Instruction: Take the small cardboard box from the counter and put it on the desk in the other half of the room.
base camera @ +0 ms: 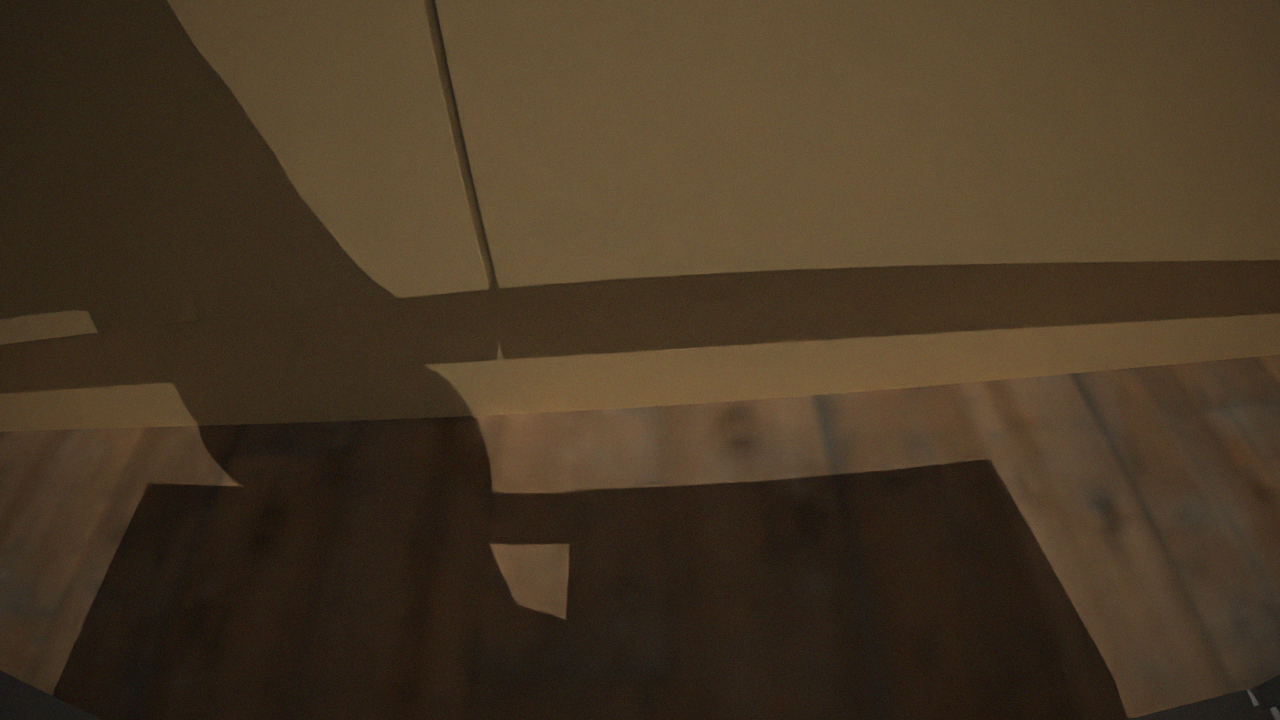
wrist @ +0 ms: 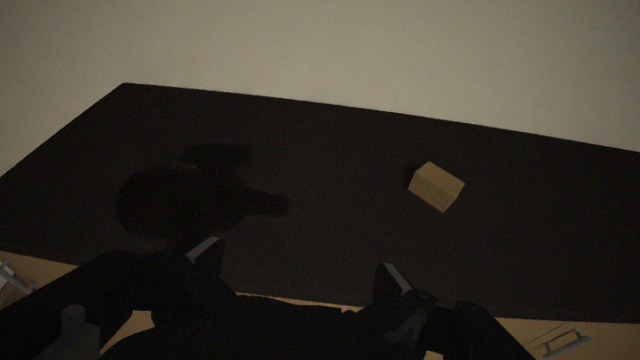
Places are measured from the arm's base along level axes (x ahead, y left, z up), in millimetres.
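Pixels of known places: gripper, fingertip midpoint: [wrist: 299, 267].
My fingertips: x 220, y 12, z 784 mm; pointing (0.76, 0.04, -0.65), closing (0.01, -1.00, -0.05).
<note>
Behind a point stands the place of what it marks.
The small cardboard box [wrist: 436, 187] @(x 558, y -226, z 560 mm) sits on the dark counter top [wrist: 325, 200] @(x 527, y -9, z 514 mm), right of the middle in the wrist view, turned at an angle to the counter's edges. My gripper [wrist: 299, 267] @(x 220, y 12, z 784 mm) is open at the bottom of the wrist view, its two fingertips wide apart with nothing between them. The box lies beyond and to the right of the right fingertip, apart from it. In the base camera view, the tan cabinet front [base camera: 805, 134] @(x 358, y -61, z -174 mm) stands close ahead; the box and the gripper do not show there. The desk does not show in either view.
A pale wall [wrist: 320, 45] @(x 947, y 56, z 681 mm) rises behind the counter. Metal handles [wrist: 567, 343] show on the tan fronts below the counter's near edge. Wooden floor [base camera: 626, 447] @(x 381, y 28, z -396 mm) runs up to the cabinet base, with the robot's shadow across it.
</note>
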